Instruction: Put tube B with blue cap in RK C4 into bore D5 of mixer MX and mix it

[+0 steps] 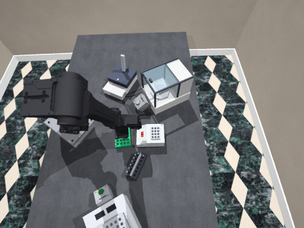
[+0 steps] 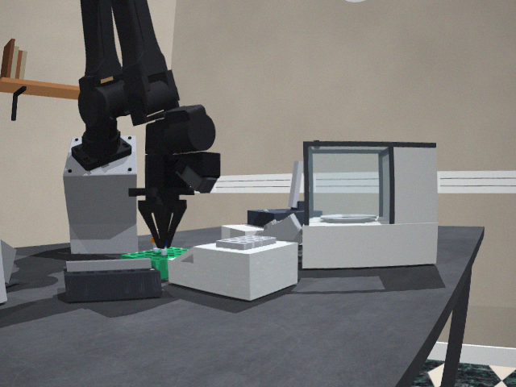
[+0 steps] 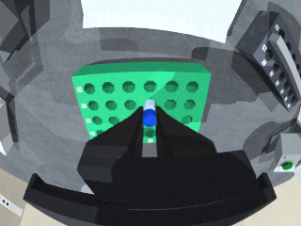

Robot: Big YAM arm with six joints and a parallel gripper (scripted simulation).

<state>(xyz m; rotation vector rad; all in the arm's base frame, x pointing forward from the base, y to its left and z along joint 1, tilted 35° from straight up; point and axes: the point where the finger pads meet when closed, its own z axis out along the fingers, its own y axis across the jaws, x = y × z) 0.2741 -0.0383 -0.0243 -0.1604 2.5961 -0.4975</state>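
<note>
My gripper is now 2 cm above the tube B. From my hand the other things lie so: orange-capped tube (4 cm behind, 2 cm to the left, 2 cm below); green rack RK (3 cm below, 1 cm to the left, 1 cm behind); yellow-capped tube (2 cm to the left, 2 cm below, 2 cm behind).
</note>
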